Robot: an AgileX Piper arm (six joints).
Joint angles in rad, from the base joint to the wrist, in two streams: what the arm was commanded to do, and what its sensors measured. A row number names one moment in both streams.
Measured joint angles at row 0: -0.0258 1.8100 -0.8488 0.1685 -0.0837 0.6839
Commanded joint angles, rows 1 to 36: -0.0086 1.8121 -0.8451 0.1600 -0.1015 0.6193; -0.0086 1.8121 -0.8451 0.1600 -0.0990 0.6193; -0.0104 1.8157 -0.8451 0.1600 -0.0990 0.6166; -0.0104 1.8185 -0.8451 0.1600 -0.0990 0.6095; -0.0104 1.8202 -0.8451 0.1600 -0.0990 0.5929; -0.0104 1.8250 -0.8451 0.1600 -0.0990 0.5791; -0.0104 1.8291 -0.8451 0.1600 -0.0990 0.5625; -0.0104 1.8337 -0.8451 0.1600 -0.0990 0.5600; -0.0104 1.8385 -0.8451 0.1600 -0.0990 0.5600; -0.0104 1.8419 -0.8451 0.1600 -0.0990 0.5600; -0.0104 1.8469 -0.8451 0.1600 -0.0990 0.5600; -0.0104 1.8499 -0.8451 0.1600 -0.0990 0.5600; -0.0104 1.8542 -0.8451 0.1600 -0.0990 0.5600; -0.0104 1.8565 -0.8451 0.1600 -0.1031 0.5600; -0.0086 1.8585 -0.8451 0.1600 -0.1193 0.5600; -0.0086 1.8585 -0.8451 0.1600 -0.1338 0.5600; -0.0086 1.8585 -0.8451 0.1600 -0.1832 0.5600; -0.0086 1.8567 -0.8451 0.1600 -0.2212 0.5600; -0.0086 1.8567 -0.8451 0.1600 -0.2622 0.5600; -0.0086 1.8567 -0.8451 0.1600 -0.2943 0.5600; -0.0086 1.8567 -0.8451 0.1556 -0.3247 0.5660; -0.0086 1.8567 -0.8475 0.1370 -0.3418 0.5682; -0.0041 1.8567 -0.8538 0.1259 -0.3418 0.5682; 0.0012 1.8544 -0.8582 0.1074 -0.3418 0.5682; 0.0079 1.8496 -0.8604 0.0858 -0.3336 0.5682; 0.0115 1.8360 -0.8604 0.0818 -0.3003 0.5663; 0.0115 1.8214 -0.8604 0.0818 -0.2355 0.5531; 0.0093 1.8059 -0.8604 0.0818 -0.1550 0.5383; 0.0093 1.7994 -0.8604 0.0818 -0.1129 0.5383; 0.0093 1.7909 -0.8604 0.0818 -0.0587 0.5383; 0.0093 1.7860 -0.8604 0.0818 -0.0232 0.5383; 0.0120 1.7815 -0.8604 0.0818 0.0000 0.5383; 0.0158 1.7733 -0.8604 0.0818 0.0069 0.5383; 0.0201 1.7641 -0.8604 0.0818 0.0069 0.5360; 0.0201 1.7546 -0.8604 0.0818 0.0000 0.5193; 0.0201 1.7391 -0.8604 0.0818 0.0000 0.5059
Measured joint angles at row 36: 0.0120 1.7861 -0.8568 0.0969 -0.0189 0.5480
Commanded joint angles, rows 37 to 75: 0.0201 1.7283 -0.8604 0.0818 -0.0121 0.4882; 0.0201 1.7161 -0.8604 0.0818 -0.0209 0.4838; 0.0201 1.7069 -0.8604 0.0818 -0.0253 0.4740; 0.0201 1.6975 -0.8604 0.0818 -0.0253 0.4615; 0.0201 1.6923 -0.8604 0.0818 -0.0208 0.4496; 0.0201 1.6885 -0.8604 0.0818 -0.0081 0.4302; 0.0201 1.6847 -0.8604 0.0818 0.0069 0.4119; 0.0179 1.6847 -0.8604 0.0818 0.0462 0.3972; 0.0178 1.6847 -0.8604 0.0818 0.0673 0.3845; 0.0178 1.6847 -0.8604 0.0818 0.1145 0.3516; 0.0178 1.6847 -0.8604 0.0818 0.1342 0.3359; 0.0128 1.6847 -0.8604 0.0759 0.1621 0.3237; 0.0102 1.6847 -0.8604 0.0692 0.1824 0.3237; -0.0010 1.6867 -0.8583 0.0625 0.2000 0.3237; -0.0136 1.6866 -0.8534 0.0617 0.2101 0.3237; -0.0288 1.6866 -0.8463 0.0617 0.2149 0.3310; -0.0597 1.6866 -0.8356 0.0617 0.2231 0.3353; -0.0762 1.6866 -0.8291 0.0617 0.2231 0.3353; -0.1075 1.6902 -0.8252 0.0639 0.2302 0.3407; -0.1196 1.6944 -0.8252 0.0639 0.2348 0.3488; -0.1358 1.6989 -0.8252 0.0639 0.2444 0.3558; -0.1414 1.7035 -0.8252 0.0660 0.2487 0.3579; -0.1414 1.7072 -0.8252 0.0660 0.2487 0.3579; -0.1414 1.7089 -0.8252 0.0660 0.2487 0.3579; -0.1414 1.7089 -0.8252 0.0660 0.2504 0.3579; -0.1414 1.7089 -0.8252 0.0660 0.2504 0.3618; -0.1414 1.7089 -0.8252 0.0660 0.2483 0.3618; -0.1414 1.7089 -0.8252 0.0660 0.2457 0.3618; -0.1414 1.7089 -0.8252 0.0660 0.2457 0.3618; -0.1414 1.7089 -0.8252 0.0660 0.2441 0.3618; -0.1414 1.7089 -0.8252 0.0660 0.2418 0.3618; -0.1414 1.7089 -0.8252 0.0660 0.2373 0.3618; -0.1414 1.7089 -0.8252 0.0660 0.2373 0.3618; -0.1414 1.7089 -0.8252 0.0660 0.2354 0.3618; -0.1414 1.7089 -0.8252 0.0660 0.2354 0.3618; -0.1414 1.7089 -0.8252 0.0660 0.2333 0.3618; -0.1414 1.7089 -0.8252 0.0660 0.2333 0.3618; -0.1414 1.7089 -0.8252 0.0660 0.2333 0.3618; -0.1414 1.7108 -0.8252 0.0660 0.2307 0.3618
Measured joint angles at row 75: -0.1375 1.7084 -0.8299 0.0702 0.2484 0.3585
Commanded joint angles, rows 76 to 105: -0.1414 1.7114 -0.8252 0.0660 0.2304 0.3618; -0.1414 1.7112 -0.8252 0.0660 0.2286 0.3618; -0.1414 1.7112 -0.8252 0.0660 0.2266 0.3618; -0.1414 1.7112 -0.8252 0.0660 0.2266 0.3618; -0.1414 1.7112 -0.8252 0.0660 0.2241 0.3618; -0.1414 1.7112 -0.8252 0.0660 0.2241 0.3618; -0.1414 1.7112 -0.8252 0.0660 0.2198 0.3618; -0.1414 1.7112 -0.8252 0.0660 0.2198 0.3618; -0.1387 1.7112 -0.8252 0.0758 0.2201 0.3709; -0.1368 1.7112 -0.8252 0.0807 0.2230 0.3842; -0.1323 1.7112 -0.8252 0.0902 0.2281 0.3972; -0.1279 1.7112 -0.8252 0.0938 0.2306 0.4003; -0.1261 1.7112 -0.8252 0.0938 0.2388 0.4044; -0.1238 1.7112 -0.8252 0.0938 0.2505 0.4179; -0.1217 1.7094 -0.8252 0.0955 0.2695 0.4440; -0.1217 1.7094 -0.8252 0.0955 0.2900 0.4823; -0.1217 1.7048 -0.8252 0.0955 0.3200 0.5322; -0.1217 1.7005 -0.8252 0.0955 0.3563 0.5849; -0.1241 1.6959 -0.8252 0.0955 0.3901 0.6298; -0.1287 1.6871 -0.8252 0.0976 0.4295 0.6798; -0.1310 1.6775 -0.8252 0.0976 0.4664 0.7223; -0.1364 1.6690 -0.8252 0.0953 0.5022 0.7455; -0.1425 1.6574 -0.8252 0.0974 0.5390 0.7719; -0.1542 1.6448 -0.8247 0.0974 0.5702 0.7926; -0.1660 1.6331 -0.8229 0.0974 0.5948 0.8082; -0.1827 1.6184 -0.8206 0.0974 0.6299 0.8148; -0.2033 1.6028 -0.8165 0.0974 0.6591 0.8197; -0.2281 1.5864 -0.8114 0.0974 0.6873 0.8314; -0.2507 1.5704 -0.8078 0.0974 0.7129 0.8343; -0.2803 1.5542 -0.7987 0.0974 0.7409 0.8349
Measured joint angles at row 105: -0.1922 1.6156 -0.8211 0.0991 0.6243 0.8054
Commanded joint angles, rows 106 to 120: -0.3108 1.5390 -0.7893 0.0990 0.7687 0.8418; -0.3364 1.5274 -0.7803 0.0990 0.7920 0.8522; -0.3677 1.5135 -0.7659 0.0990 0.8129 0.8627; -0.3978 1.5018 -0.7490 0.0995 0.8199 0.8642; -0.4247 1.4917 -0.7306 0.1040 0.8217 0.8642; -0.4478 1.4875 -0.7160 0.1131 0.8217 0.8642; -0.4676 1.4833 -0.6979 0.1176 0.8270 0.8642; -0.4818 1.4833 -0.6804 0.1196 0.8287 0.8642; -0.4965 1.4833 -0.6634 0.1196 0.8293 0.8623; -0.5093 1.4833 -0.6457 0.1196 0.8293 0.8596; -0.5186 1.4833 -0.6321 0.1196 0.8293 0.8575; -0.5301 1.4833 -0.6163 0.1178 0.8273 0.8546; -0.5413 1.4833 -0.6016 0.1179 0.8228 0.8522; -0.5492 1.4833 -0.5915 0.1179 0.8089 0.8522; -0.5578 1.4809 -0.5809 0.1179 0.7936 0.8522
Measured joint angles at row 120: -0.5223 1.4899 -0.6231 0.1129 0.8231 0.8588
